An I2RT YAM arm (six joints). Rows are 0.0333 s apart.
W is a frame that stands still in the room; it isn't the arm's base.
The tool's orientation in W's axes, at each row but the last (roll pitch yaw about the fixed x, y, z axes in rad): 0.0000, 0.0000, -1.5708; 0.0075, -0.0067, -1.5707; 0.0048, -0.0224, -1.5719; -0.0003, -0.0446, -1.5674
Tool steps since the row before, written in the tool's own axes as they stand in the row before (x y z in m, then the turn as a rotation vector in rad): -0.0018, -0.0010, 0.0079, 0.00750, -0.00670, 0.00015; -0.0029, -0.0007, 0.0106, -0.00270, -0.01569, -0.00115; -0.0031, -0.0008, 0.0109, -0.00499, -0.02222, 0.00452; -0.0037, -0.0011, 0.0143, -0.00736, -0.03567, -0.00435
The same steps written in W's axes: -0.0010, 0.0018, 0.0079, -0.00670, -0.00750, 0.00015; -0.0008, 0.0030, 0.0106, -0.01568, 0.00269, -0.00129; -0.0008, 0.0033, 0.0108, -0.02224, 0.00511, 0.00430; -0.0011, 0.0043, 0.0141, -0.03570, 0.00704, -0.00466
